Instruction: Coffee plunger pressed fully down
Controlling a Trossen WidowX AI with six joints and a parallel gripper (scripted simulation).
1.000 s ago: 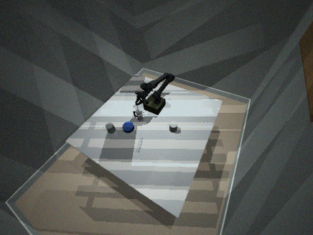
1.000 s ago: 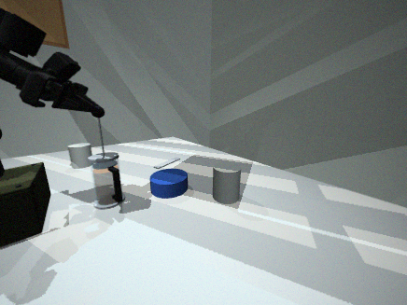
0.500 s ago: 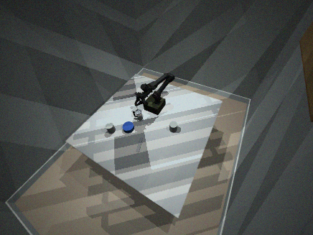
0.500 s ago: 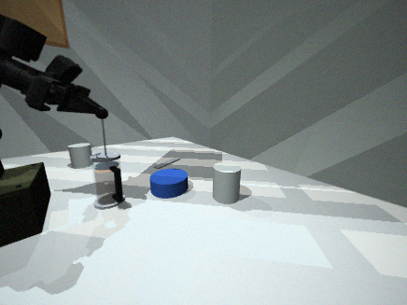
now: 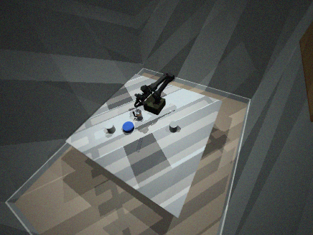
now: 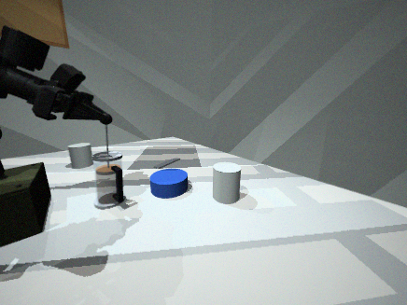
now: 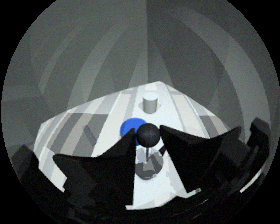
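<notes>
The coffee press is 12 cm below my gripper tip, 1 cm to the right of it and 1 cm behind it. The rest, counted from my gripper tip: blue disc: 21 cm below, 14 cm ahead, 4 cm to the right.
</notes>
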